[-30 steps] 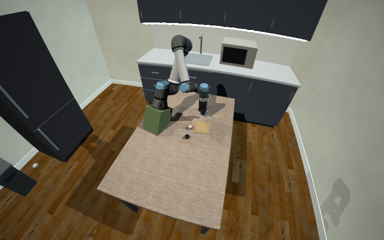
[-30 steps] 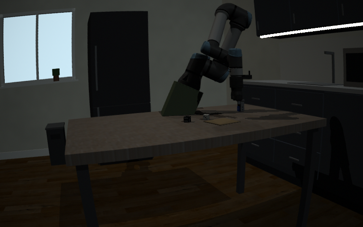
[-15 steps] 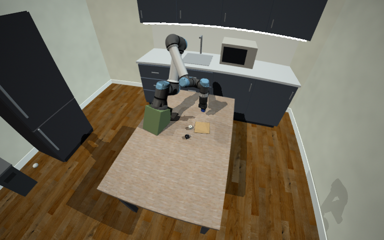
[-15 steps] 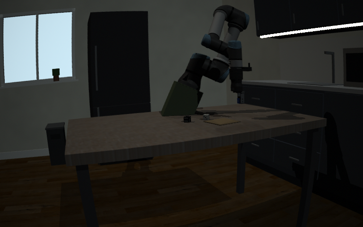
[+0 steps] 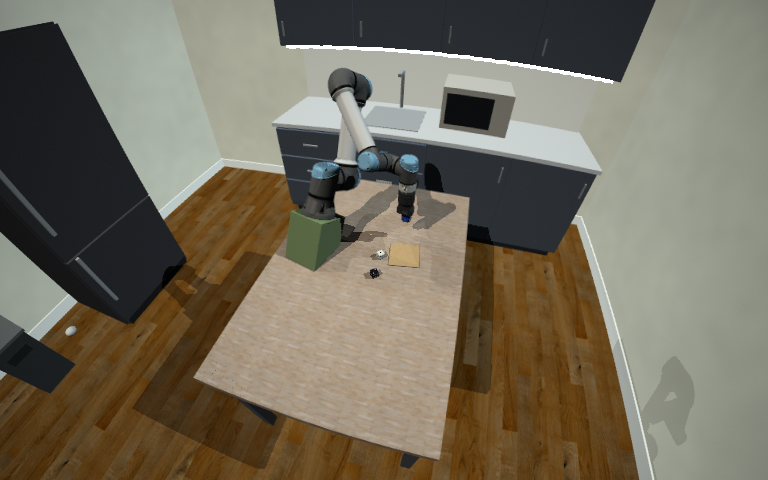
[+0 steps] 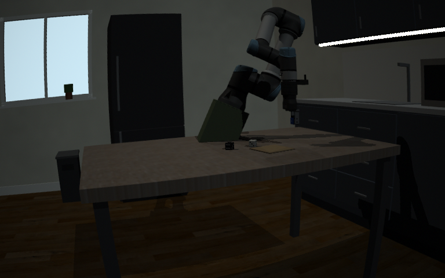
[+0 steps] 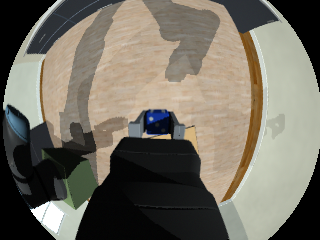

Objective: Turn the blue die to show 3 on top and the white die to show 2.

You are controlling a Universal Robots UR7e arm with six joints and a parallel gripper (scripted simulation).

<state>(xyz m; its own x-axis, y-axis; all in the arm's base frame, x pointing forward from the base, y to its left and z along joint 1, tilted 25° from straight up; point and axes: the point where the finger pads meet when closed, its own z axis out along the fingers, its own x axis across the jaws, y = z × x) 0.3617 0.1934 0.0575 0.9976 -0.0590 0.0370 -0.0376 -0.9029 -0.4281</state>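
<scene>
Right now the tan mat is 140 mm to the right of my hand, 120 mm below it and 50 mm ahead of it. The rest, counted from my hand: black die 300 mm to the right, 100 mm below, 40 mm behind; white die 190 mm to the right, 100 mm below, 50 mm behind; blue die 10 mm below.
</scene>
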